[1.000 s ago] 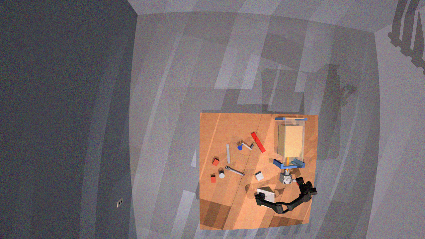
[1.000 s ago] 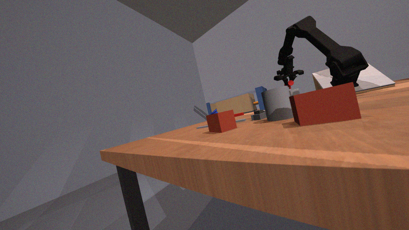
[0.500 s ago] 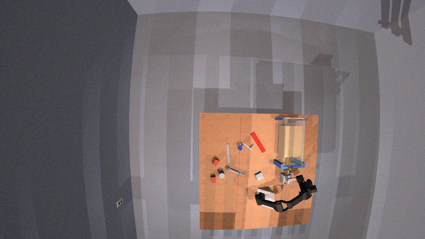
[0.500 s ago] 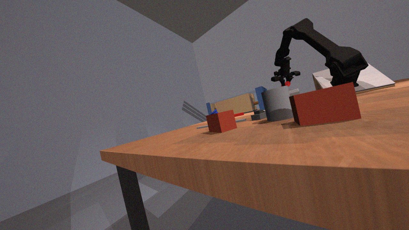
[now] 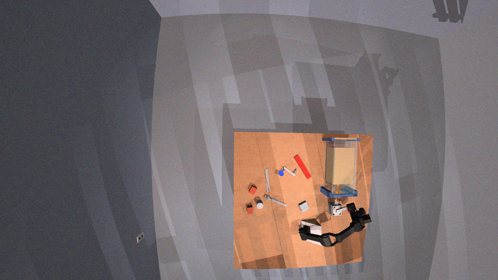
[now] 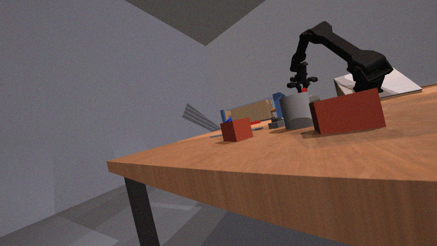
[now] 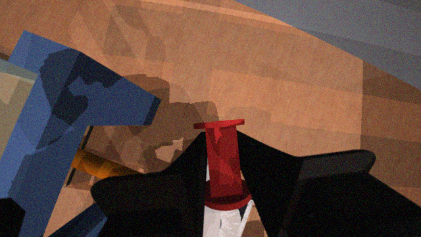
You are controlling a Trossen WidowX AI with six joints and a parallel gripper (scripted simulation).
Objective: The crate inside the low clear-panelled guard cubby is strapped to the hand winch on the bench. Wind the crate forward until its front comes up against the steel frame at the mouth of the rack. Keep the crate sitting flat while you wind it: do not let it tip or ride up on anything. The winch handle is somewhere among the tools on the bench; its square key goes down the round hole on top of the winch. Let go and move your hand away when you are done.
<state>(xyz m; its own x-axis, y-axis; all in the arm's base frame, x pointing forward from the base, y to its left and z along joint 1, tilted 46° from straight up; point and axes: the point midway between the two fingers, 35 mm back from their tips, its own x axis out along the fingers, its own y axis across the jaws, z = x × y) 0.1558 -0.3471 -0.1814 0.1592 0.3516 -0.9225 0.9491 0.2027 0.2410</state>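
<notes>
Right now the red-knobbed crank is 5 cm to the left of my gripper tip, 3 cm below it and 1 cm behind it. Round my gripper tip: grey winch 11 cm to the left, 10 cm below, 4 cm behind; blue steel frame 14 cm ahead, 9 cm to the left, 3 cm below; red grip 2 cm to the left, 1 cm behind.
</notes>
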